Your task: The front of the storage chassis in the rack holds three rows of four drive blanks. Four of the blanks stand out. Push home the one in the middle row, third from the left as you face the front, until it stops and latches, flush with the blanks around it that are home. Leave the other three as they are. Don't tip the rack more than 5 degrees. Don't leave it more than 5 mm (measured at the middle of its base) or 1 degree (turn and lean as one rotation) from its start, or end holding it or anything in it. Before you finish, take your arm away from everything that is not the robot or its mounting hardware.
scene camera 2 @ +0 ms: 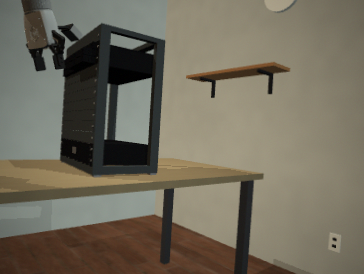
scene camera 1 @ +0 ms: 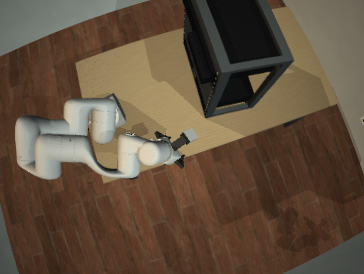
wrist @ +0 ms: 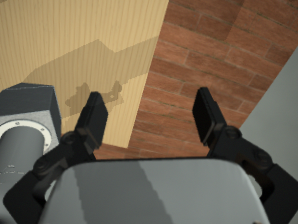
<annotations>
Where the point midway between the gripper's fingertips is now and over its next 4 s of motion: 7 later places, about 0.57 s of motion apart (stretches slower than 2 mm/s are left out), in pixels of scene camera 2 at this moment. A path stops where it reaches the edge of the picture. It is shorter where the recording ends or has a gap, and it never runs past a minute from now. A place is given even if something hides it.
The gripper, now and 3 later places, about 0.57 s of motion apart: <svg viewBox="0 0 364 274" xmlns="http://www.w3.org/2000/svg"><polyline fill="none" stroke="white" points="50,69 49,70 44,74 29,80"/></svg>
</annotations>
